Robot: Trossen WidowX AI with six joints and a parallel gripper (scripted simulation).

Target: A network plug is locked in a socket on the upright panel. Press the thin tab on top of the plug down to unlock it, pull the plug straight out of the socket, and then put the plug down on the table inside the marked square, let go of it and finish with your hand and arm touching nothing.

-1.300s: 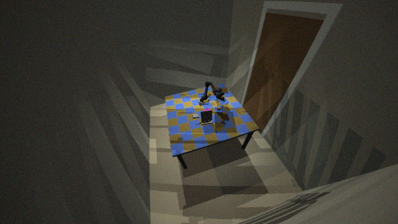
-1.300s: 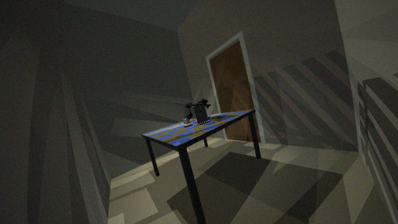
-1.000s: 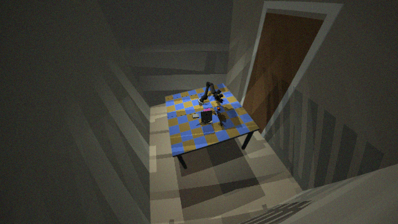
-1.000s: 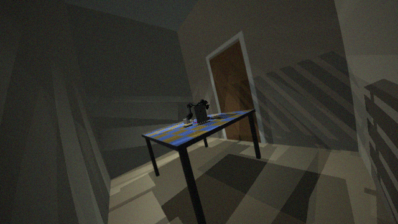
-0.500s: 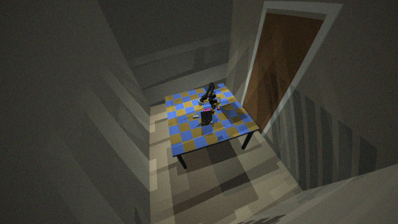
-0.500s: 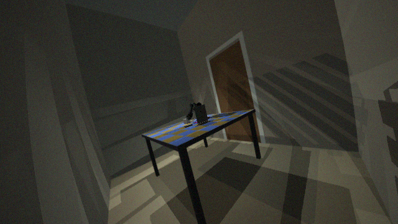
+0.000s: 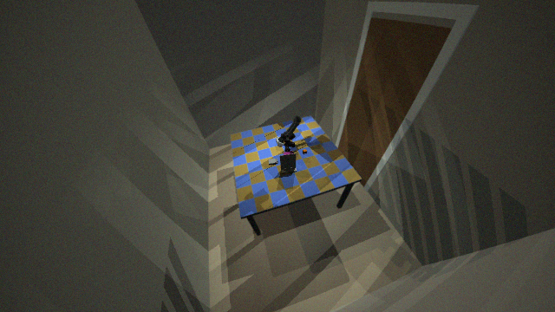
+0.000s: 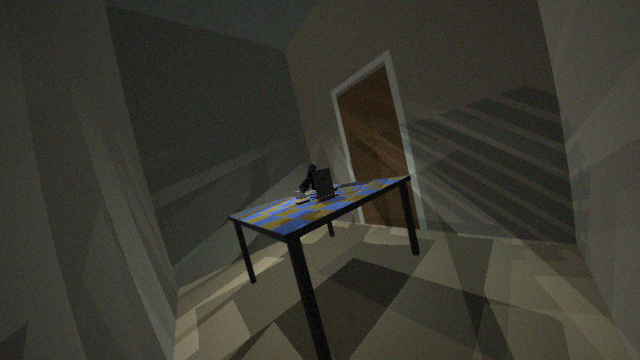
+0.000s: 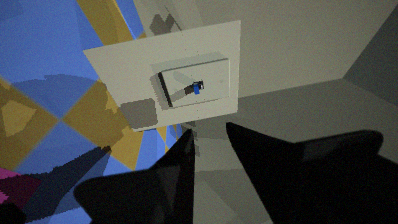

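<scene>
Right now the blue plug is 11 cm ahead of my gripper tip and 4 cm to the right of it. Round my gripper tip: orange object (3 cm behind, 25 cm to the left, 15 cm below); upright panel (13 cm ahead, 4 cm to the right, 5 cm below).
</scene>
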